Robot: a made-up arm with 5 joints.
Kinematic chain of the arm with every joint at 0, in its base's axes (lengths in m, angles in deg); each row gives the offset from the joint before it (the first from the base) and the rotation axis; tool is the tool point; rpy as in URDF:
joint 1: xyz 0.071 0 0.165 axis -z
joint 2: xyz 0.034 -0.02 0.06 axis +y
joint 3: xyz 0.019 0 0.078 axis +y
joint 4: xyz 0.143 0 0.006 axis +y
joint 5: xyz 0.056 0.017 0 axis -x
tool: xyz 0 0 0 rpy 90 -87.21 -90
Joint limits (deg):
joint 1: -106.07..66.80
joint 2: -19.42..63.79
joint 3: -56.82..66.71
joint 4: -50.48..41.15
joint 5: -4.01..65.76
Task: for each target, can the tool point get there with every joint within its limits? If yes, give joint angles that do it. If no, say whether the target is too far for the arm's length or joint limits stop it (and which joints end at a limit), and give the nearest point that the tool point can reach.
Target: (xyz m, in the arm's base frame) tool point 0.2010 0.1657 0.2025
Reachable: yes | joints -52.71 -7.77 36.27 16.27 20.24
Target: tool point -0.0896 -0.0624 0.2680
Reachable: no: joint limits stop it (at a limit: joint 2, joint 3, joint 4) | nearest point 0.0417 -0.0114 0.1216 | short by 0.203 m
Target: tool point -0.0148 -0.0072 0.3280
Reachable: no: joint limits stop it (at a limit: joint 1, joint 2, joint 3, joint 4) | nearest point 0.0682 0.0207 0.4901 | short by 0.184 m
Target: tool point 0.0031 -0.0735 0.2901
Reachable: no: joint limits stop it (at a limit: joint 2, joint 3, joint 4) | nearest point 0.0496 -0.0231 0.1216 | short by 0.182 m
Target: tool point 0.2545 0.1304 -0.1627
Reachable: no: too far | nearest point 0.2061 0.0960 0.0506 | short by 0.221 m
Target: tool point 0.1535 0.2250 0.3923
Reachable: yes | joints -70.59 7.77 -32.49 -4.50 50.03
